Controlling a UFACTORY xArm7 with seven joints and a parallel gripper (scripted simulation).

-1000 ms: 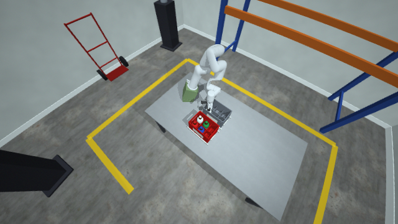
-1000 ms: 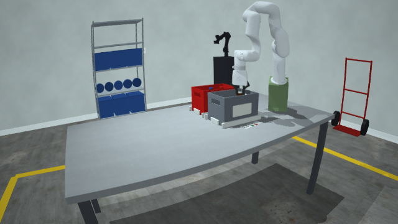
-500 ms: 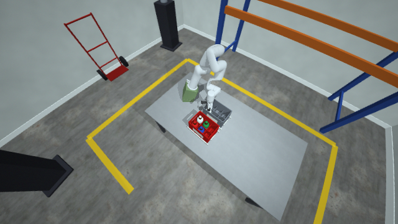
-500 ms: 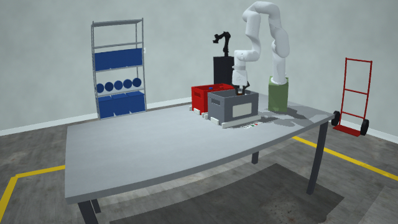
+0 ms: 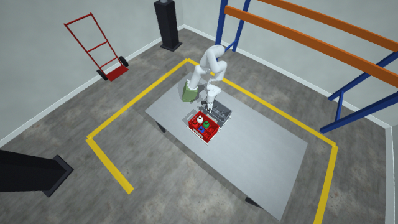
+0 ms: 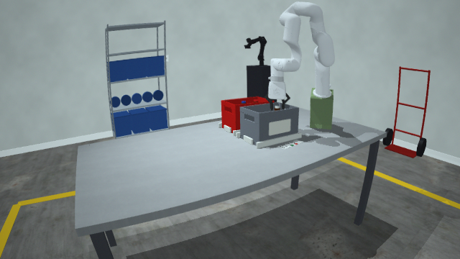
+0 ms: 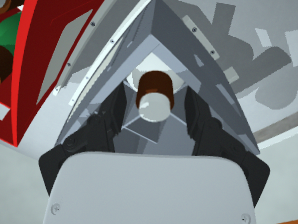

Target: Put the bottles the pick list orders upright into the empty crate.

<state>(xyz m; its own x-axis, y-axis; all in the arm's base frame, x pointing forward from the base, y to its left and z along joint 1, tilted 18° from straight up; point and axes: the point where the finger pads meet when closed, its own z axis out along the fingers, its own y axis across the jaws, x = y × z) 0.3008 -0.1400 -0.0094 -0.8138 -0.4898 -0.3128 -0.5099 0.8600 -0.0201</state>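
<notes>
Right now my hand is 70 mm above the white-label bottle. From my hand the other things lie so: red crate (40 mm ahead, 200 mm to the right, 70 mm below); grey crate (100 mm ahead, 30 mm to the left, 70 mm below); green-labelled bottle (60 mm ahead, 160 mm to the right, 70 mm below).
</notes>
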